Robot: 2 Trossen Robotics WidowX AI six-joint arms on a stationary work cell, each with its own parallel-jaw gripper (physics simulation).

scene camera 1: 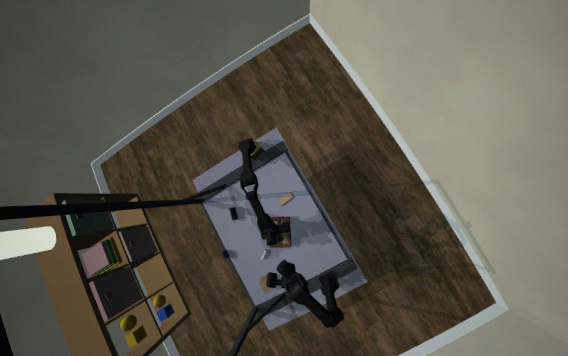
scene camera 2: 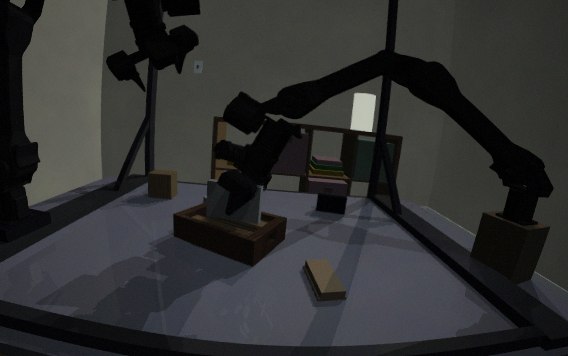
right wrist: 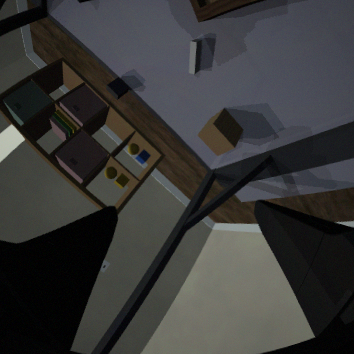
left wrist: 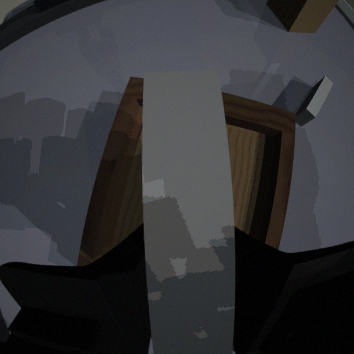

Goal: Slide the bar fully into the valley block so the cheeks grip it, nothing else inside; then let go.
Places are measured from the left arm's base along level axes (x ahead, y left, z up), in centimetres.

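Where they show: left gripper, fingertip midpoint: (scene camera 1: 279, 233) (scene camera 2: 229, 212); right gripper, fingertip midpoint: (scene camera 1: 276, 283) (scene camera 2: 162, 81) (right wrist: 185, 210); left arm's base, link origin: (scene camera 1: 250, 147) (scene camera 2: 516, 219); right arm's base, link origin: (scene camera 1: 329, 282) (scene camera 2: 12, 217).
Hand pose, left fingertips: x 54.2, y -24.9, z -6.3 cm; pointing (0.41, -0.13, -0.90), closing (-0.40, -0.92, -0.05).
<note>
Each offset is from my left fingertips to the top centre of the thing.
The bar, a pale grey flat plate @(dx -0.8, dy +0.2, dz +6.4 cm) (scene camera 2: 252, 207) (left wrist: 182, 130), stands upright over the open middle of the valley block. The valley block @(dx -0.3, dy -0.2, dz -0.8 cm) (scene camera 1: 287, 241) (scene camera 2: 215, 237) (left wrist: 287, 150) (right wrist: 225, 11) is a dark brown wooden frame with lighter wood strips inside. The bar's lower edge is at the block's opening in scene camera 2; its depth between the cheeks cannot be told. My left gripper (scene camera 1: 278, 234) (scene camera 2: 236, 205) (left wrist: 181, 215) is shut on the bar, close above the block. My right gripper (scene camera 1: 277, 274) (scene camera 2: 162, 81) (right wrist: 185, 210) is open and empty, high above the table.
A small pale piece @(dx +3.9, dy -19.5, dz -3.4 cm) (scene camera 1: 265, 254) (left wrist: 317, 100) (right wrist: 193, 57) lies beside the block. A flat tan block @(dx -14.2, dy +17.7, dz -4.3 cm) (scene camera 1: 286, 199) (scene camera 2: 325, 280) lies apart from it. A wooden cube @(dx +18.8, dy -30.0, dz +1.6 cm) (scene camera 1: 264, 284) (scene camera 2: 162, 184) (left wrist: 310, 15) (right wrist: 220, 132) and a black box @(dx -31.5, dy -16.6, dz -0.9 cm) (scene camera 1: 233, 213) (scene camera 2: 331, 203) stand farther off.
</note>
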